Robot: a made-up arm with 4 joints. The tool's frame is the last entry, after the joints.
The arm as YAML. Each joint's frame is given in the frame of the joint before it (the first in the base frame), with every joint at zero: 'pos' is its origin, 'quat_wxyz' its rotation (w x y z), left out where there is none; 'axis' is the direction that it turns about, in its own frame. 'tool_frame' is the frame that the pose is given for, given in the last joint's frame.
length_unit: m
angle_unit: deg
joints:
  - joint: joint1
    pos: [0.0, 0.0, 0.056]
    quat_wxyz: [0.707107, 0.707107, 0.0, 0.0]
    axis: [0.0, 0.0, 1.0]
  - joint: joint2
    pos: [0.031, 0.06, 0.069]
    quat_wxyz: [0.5, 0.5, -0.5, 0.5]
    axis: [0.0, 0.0, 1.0]
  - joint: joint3
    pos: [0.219, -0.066, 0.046]
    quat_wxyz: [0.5, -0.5, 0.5, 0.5]
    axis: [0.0, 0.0, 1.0]
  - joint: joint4
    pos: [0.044, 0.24, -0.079]
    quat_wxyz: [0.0, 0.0, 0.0, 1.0]
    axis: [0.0, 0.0, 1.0]
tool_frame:
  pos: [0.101, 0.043, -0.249]
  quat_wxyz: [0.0, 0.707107, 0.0, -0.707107]
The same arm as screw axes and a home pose.
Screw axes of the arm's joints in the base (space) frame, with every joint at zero. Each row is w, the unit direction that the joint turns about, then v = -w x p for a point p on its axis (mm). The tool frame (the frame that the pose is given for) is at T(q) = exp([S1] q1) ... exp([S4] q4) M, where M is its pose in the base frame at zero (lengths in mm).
S1: w 0 -1 0 v 56 0 0
S2: w 0 0 -1 v 69 31 0
S3: w -1 0 0 v 0 -70 -288
S4: w -1 0 0 v 0 -114 -48
M: xyz 425 -91 13 (mm) rpy 0 0 0 (rad, as in URDF)

